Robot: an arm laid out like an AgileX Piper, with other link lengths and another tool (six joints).
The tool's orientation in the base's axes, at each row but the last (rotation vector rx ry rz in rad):
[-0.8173, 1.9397, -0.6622]
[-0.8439, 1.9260, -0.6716]
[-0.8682, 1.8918, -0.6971]
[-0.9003, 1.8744, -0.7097]
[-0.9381, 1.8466, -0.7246]
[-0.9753, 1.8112, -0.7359]
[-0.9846, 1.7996, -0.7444]
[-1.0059, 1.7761, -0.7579]
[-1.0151, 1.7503, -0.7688]
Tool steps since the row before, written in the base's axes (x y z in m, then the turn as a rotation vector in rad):
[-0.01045, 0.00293, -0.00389, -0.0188, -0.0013, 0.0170]
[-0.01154, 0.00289, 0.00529, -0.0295, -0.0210, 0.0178]
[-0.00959, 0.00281, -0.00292, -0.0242, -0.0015, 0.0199]
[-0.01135, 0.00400, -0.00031, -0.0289, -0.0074, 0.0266]
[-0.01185, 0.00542, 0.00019, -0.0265, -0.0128, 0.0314]
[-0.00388, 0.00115, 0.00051, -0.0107, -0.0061, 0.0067]
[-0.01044, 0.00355, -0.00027, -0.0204, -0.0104, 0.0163]
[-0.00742, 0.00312, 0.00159, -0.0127, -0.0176, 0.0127]
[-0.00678, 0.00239, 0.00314, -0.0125, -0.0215, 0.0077]
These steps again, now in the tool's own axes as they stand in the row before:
[0.00375, 0.00756, -0.00785, -0.0010, -0.0078, -0.0241]
[-0.00080, 0.00124, -0.01294, 0.0178, -0.0175, -0.0317]
[0.00245, 0.00658, -0.00769, -0.0006, -0.0091, -0.0300]
[0.00052, 0.00583, -0.01052, 0.0025, -0.0162, -0.0365]
[-0.00114, 0.00634, -0.01133, 0.0041, -0.0236, -0.0357]
[-0.00020, 0.00137, -0.00384, 0.0051, -0.0052, -0.0120]
[-0.00031, 0.00518, -0.00973, 0.0071, -0.0122, -0.0243]
[-0.00166, 0.00244, -0.00766, 0.0131, -0.0150, -0.0154]
[-0.00194, 0.00049, -0.00759, 0.0186, -0.0126, -0.0131]

